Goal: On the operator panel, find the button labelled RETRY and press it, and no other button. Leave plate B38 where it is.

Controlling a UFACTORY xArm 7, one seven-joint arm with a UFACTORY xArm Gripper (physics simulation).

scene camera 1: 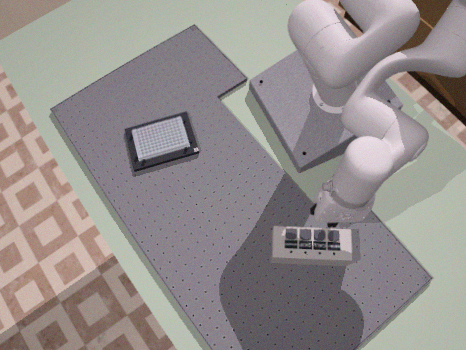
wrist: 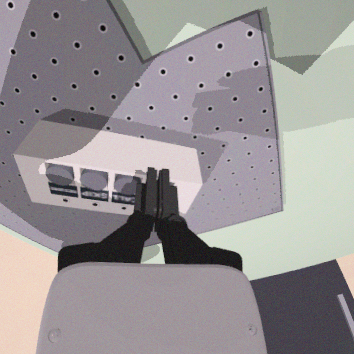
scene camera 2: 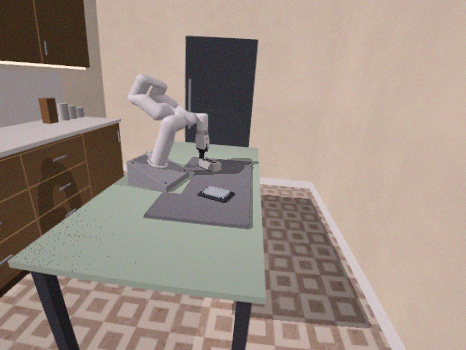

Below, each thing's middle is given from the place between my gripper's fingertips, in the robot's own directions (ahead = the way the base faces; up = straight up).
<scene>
The operator panel (scene camera 1: 308, 252) lies 60 mm ahead of my hand, 40 mm below it and 10 mm to the left of it. From my hand the other things lie so: dark holder (scene camera 1: 137, 166): 420 mm to the right, 160 mm ahead, 60 mm below; plate B38 (scene camera 1: 164, 137): 420 mm to the right, 160 mm ahead, 50 mm below.
</scene>
